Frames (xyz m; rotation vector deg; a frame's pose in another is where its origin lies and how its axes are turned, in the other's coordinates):
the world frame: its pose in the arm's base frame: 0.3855 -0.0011 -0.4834 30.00 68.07 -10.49
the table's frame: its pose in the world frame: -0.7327 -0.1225 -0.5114 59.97 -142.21 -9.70
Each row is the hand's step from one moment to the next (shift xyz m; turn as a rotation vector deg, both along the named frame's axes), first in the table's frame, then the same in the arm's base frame.
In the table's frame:
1: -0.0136 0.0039 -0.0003 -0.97 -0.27 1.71
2: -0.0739 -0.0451 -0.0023 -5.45 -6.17 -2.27
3: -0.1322 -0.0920 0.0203 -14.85 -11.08 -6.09
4: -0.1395 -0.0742 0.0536 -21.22 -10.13 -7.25
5: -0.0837 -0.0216 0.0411 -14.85 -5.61 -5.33
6: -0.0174 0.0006 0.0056 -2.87 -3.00 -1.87
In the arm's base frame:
1: 0.0044 0.0131 -0.0028 -1.45 1.28 -0.43
2: 0.0067 0.0452 -0.0736 1.69 1.54 -8.23
3: -0.0139 0.0843 -0.1380 6.07 6.48 -17.37
4: -0.0386 0.1083 -0.1209 8.85 11.97 -19.59
5: -0.0253 0.0769 -0.0511 6.84 8.87 -12.45
6: -0.0011 0.0170 -0.0066 1.59 0.69 -4.21

